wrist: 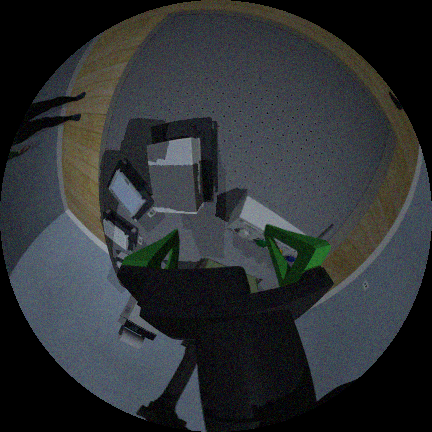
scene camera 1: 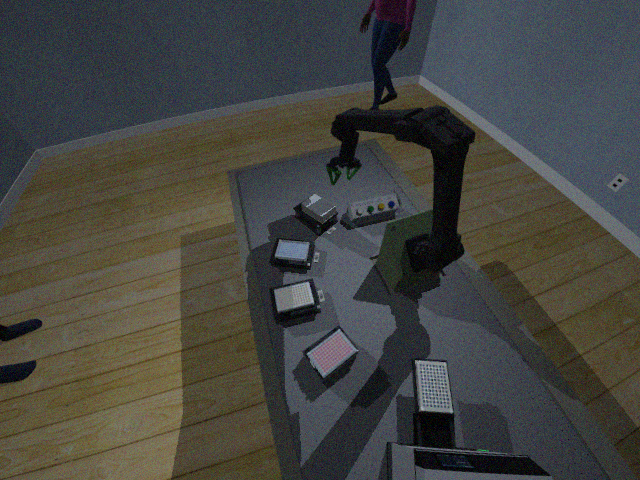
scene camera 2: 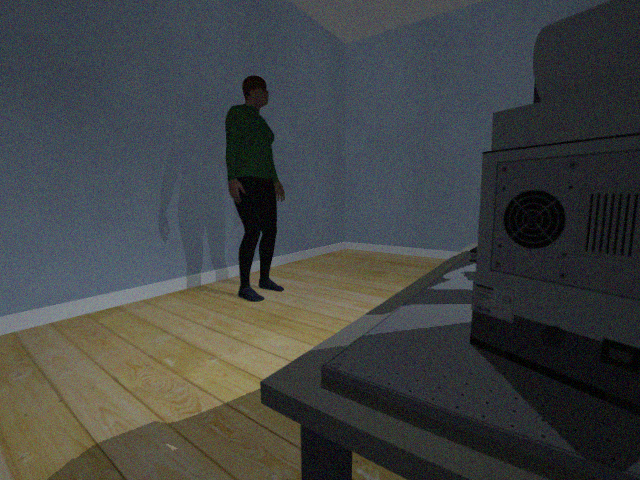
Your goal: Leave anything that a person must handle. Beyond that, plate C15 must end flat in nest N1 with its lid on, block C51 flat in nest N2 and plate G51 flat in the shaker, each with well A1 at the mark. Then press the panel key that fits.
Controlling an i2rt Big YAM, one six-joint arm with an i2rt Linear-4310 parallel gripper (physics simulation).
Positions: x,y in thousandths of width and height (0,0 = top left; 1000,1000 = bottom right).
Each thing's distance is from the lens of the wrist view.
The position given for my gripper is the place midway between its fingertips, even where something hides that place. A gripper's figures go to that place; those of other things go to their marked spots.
my gripper (wrist: 515,536): 0.15 m
pale blue plate (wrist: 284,439): 0.42 m
button box (wrist: 582,494): 0.27 m
The marked spots on the button box and the pale blue plate are 0.34 m apart.
